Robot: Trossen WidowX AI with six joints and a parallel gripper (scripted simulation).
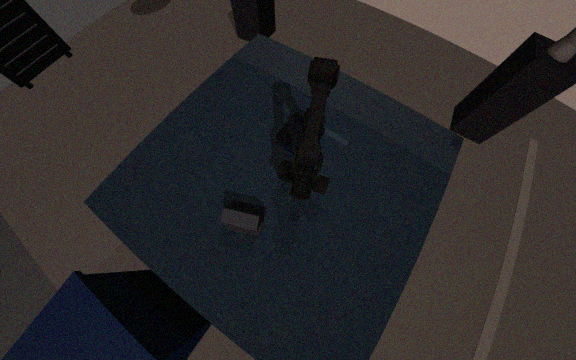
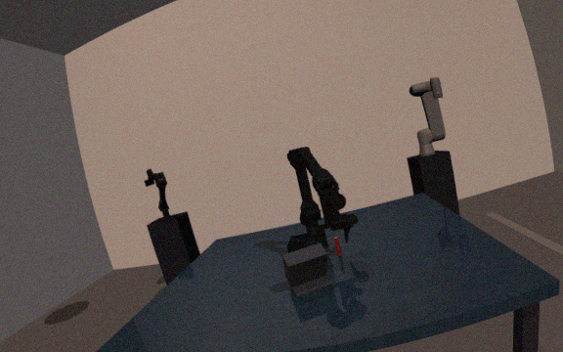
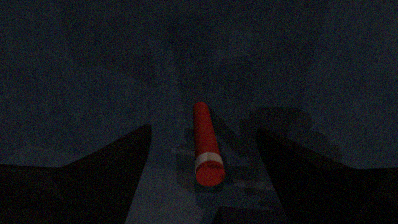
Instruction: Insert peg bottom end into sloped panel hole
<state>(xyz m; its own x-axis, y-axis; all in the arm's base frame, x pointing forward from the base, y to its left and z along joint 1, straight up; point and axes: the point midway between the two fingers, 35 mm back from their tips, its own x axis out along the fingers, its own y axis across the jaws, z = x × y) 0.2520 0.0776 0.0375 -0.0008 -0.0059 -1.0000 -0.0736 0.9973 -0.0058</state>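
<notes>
Now: the sloped panel 21 cm ahead of my gripper tip, 13 cm to the right of it and 3 cm above it. Round my gripper tip: peg: 2 cm above.
</notes>
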